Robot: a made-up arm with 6 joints. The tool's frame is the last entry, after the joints.
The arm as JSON. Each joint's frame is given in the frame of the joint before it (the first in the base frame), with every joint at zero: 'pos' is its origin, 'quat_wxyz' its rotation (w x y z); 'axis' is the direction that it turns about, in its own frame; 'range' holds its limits. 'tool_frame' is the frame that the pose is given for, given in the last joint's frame.
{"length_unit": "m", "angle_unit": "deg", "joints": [
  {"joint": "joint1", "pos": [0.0, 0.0, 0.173], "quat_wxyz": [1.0, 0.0, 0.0, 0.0], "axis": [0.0, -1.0, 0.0], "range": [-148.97, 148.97]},
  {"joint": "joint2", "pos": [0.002, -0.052, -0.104], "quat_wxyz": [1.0, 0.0, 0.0, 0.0], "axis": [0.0, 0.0, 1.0], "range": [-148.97, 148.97]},
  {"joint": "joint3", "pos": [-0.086, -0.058, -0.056], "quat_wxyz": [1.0, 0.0, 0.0, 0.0], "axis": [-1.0, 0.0, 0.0], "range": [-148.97, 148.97]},
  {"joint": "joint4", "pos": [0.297, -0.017, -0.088], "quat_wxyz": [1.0, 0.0, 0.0, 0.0], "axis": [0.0, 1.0, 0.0], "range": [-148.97, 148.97]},
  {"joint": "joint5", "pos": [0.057, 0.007, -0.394], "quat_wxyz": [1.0, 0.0, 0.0, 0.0], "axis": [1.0, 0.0, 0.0], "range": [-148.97, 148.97]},
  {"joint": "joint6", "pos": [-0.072, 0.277, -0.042], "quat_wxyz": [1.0, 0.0, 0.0, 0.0], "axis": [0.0, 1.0, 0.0], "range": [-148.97, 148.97]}
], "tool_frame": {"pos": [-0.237, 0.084, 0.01], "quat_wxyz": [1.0, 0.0, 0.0, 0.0]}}
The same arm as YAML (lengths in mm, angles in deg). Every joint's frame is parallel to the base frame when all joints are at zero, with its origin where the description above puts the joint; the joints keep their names.
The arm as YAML. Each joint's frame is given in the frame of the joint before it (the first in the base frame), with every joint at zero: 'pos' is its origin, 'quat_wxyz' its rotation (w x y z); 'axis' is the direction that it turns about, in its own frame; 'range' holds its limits. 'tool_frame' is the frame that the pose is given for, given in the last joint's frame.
length_unit: mm
angle_unit: deg
joints:
  - joint: joint1
    pos: [0.0, 0.0, 173.0]
    quat_wxyz: [1.0, 0.0, 0.0, 0.0]
    axis: "-y"
    range: [-148.97, 148.97]
  - joint: joint2
    pos: [2.0, -52.0, -104.0]
    quat_wxyz: [1.0, 0.0, 0.0, 0.0]
    axis: "+z"
    range: [-148.97, 148.97]
  - joint: joint3
    pos: [-86.0, -58.0, -56.0]
    quat_wxyz: [1.0, 0.0, 0.0, 0.0]
    axis: "-x"
    range: [-148.97, 148.97]
  - joint: joint4
    pos: [297.0, -17.0, -88.0]
    quat_wxyz: [1.0, 0.0, 0.0, 0.0]
    axis: "+y"
    range: [-148.97, 148.97]
  - joint: joint5
    pos: [57.0, 7.0, -394.0]
    quat_wxyz: [1.0, 0.0, 0.0, 0.0]
    axis: "+x"
    range: [-148.97, 148.97]
  - joint: joint6
    pos: [-72.0, 277.0, -42.0]
    quat_wxyz: [1.0, 0.0, 0.0, 0.0]
    axis: "+y"
    range: [-148.97, 148.97]
tool_frame:
  pos: [-237.0, 84.0, 10.0]
  quat_wxyz: [1.0, 0.0, 0.0, 0.0]

